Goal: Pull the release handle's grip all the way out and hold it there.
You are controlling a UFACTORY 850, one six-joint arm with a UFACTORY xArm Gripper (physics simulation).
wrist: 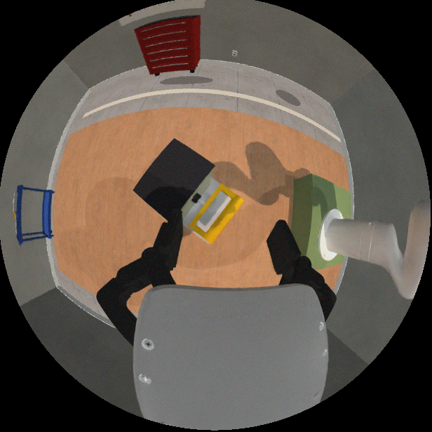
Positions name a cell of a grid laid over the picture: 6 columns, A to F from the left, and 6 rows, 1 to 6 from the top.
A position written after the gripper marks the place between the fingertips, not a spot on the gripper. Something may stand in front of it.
Observation:
In view: the gripper (D4) and a grey base plate (D3).

